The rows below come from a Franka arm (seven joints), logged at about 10 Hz.
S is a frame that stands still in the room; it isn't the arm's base.
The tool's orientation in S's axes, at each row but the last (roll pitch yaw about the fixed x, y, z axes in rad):
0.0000 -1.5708 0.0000
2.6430 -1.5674 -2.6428
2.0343 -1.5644 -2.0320
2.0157 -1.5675 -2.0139
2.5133 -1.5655 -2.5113
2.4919 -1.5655 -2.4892
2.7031 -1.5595 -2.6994
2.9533 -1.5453 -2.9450
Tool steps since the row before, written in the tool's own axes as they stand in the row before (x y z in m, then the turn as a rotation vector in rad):
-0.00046 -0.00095 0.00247 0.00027 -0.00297 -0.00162
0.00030 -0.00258 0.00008 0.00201 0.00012 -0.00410
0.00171 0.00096 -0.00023 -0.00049 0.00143 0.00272
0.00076 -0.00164 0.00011 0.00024 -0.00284 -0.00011
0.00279 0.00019 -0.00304 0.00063 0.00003 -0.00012
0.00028 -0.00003 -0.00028 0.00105 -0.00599 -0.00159
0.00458 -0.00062 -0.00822 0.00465 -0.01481 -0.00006
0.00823 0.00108 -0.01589 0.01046 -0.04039 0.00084
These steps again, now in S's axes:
-0.00247 -0.00095 -0.00046 0.00162 -0.00297 0.00027
-0.00008 -0.00258 0.00030 0.00409 0.00012 0.00202
0.00022 0.00095 0.00172 -0.00272 0.00143 -0.00049
-0.00011 -0.00164 0.00075 0.00011 -0.00284 0.00023
0.00303 0.00019 0.00280 0.00012 0.00003 0.00063
0.00028 -0.00003 0.00028 0.00160 -0.00599 0.00104
0.00818 -0.00061 0.00466 0.00007 -0.01483 0.00458
0.01567 0.00117 0.00863 -0.00076 -0.04045 0.01024

